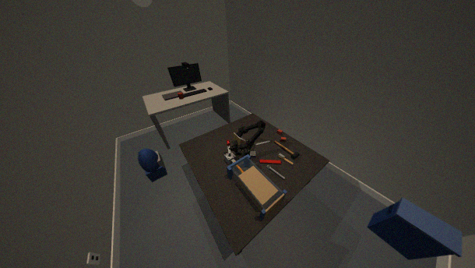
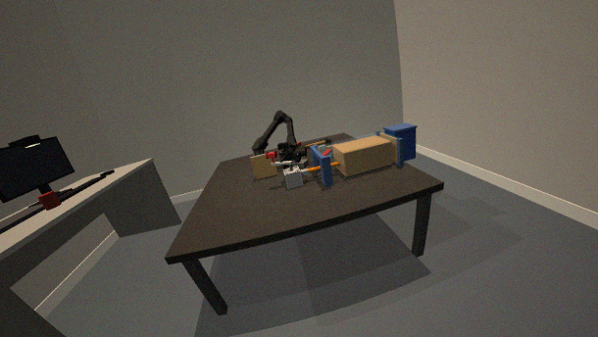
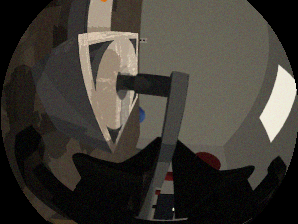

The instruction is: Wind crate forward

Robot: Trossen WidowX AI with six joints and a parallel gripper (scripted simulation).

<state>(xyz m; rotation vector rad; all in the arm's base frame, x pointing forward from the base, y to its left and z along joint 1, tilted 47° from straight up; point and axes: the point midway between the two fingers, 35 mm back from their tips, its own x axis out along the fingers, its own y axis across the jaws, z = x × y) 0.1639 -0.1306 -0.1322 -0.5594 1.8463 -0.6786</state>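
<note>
The winch handle is 10 mm behind my gripper tip, 10 mm to the left of it and 10 mm above it. From my gripper tip the other things lie so: red knob 40 mm behind, 20 mm to the left, 40 mm above; grey hand winch 30 mm ahead, 30 mm to the right, 100 mm below; blue frame 210 mm ahead, 30 mm below.
</note>
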